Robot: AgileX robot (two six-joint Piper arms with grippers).
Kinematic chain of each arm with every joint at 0, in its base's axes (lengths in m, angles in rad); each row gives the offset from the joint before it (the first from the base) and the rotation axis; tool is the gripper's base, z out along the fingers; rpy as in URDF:
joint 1: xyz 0 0 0.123 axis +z
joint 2: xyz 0 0 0 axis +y
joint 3: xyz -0.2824 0 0.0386 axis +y
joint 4: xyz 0.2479 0 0.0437 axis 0.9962 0 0.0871
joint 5: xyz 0 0 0 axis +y
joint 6: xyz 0.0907 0 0.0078 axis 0.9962 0 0.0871
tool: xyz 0 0 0 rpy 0 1.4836 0
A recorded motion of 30 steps. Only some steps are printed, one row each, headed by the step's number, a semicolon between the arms.
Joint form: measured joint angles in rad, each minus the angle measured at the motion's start. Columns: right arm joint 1, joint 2, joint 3, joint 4, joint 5, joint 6; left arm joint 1, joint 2, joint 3, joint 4, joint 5, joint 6.
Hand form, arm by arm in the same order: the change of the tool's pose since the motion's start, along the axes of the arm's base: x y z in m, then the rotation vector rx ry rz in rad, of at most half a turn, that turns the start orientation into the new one. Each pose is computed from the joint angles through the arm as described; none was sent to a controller.
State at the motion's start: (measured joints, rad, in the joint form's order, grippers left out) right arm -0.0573 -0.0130 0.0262 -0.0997 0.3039 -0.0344; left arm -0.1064 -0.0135 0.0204 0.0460 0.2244 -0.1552
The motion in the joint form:
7: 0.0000 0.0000 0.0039 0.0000 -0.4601 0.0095; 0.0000 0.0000 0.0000 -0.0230 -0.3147 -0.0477
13: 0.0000 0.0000 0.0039 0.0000 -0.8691 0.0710; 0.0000 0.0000 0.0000 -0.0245 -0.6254 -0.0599
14: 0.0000 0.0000 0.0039 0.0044 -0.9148 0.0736; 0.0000 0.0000 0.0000 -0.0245 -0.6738 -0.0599
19: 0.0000 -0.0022 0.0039 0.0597 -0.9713 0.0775; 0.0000 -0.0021 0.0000 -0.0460 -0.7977 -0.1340
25: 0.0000 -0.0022 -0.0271 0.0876 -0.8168 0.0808; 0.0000 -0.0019 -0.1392 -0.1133 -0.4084 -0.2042
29: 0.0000 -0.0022 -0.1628 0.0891 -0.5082 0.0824; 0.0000 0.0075 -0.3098 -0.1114 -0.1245 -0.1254
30: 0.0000 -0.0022 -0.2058 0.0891 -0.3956 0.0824; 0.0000 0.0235 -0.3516 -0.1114 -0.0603 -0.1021
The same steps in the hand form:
7: 0.0005 0.0041 0.0400 -0.0197 -0.4536 0.0457; -0.0005 -0.0011 0.0285 -0.1028 -0.3054 -0.0133
13: -0.0146 0.0084 0.0734 0.0162 -0.8619 0.1009; -0.0094 -0.0007 0.0552 -0.1478 -0.6125 -0.0331
14: -0.0171 0.0087 0.0767 0.0200 -0.9077 0.1060; -0.0116 -0.0006 0.0591 -0.1526 -0.6606 -0.0362
19: -0.0210 0.0062 0.0809 0.0723 -0.9720 0.0919; -0.0180 0.0010 0.0685 -0.2589 -0.7752 -0.0566
25: -0.0154 0.0042 0.0799 0.1116 -0.8523 0.0689; -0.0147 0.0017 0.0829 -0.3732 -0.5111 -0.0395
29: -0.0162 0.0039 0.0993 0.1271 -0.6808 0.0506; -0.0261 0.0012 0.1126 -0.2792 -0.3978 -0.0332
30: -0.0174 0.0038 0.1037 0.1320 -0.6117 0.0434; -0.0276 0.0010 0.1195 -0.2514 -0.3623 -0.0317

